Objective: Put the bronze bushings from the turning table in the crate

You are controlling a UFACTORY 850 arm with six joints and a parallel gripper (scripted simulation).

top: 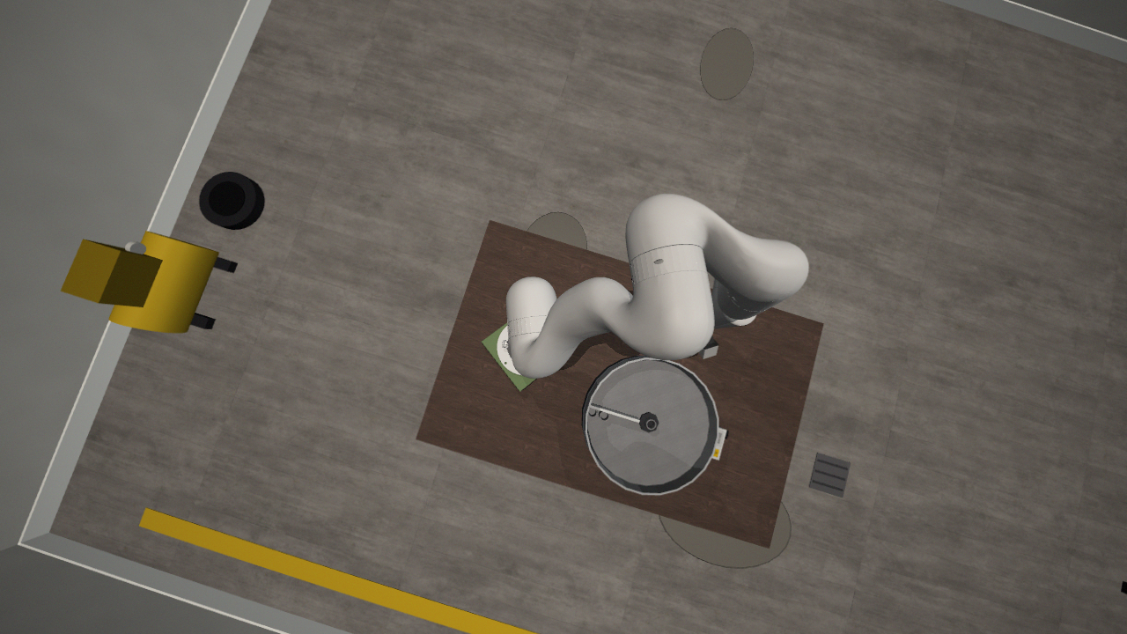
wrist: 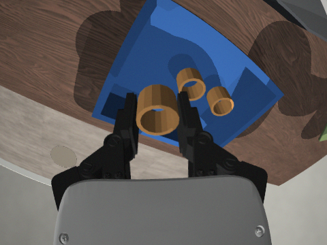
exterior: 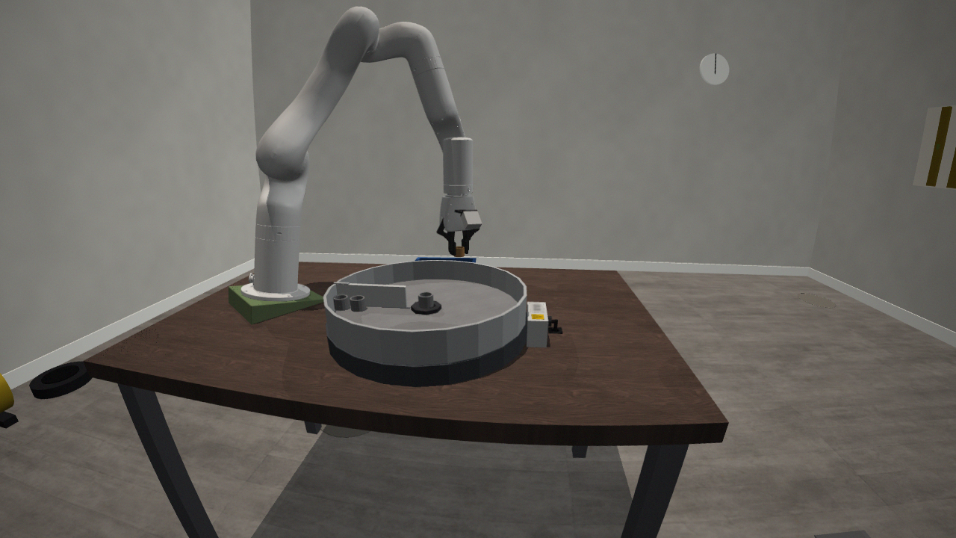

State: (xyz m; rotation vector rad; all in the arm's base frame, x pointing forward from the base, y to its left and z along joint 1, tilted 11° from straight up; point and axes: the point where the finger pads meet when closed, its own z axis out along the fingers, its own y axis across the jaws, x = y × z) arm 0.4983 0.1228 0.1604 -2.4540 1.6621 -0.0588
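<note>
Now: the blue crate 5 cm behind my hand, 1 cm to the left of it and 8 cm below it. Also, from my hand: grey turning table 9 cm behind, 34 cm to the right, 5 cm below.
</note>
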